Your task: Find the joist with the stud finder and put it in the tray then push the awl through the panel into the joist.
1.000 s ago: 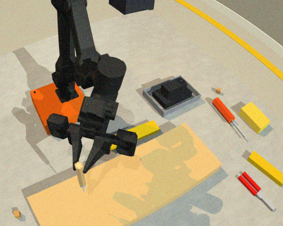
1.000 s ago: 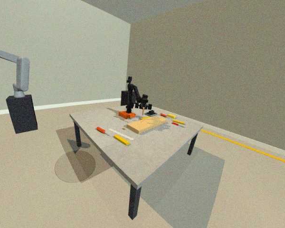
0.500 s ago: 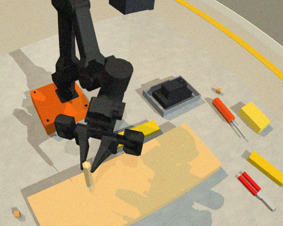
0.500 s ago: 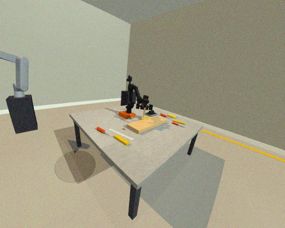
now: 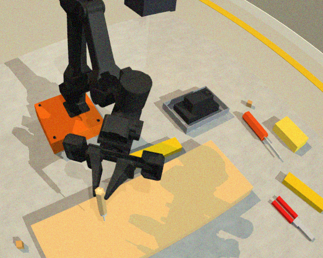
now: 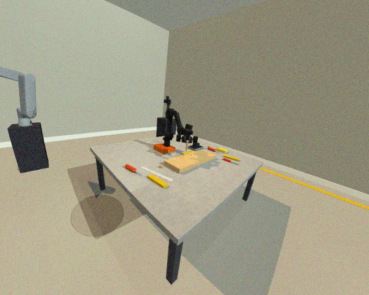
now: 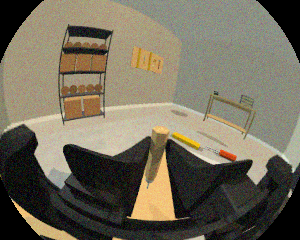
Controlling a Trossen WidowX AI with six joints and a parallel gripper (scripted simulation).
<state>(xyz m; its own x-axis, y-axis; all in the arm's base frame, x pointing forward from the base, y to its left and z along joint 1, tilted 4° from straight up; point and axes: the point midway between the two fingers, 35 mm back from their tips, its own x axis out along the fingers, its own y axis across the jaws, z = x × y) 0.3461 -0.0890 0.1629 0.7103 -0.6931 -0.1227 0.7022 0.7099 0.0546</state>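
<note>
The awl lies 6 cm below my gripper tip. The rest, counted from my gripper tip: stud finder (44 cm to the left, 22 cm behind, 15 cm below); then grey tray (42 cm to the left, 22 cm behind, 18 cm below).
</note>
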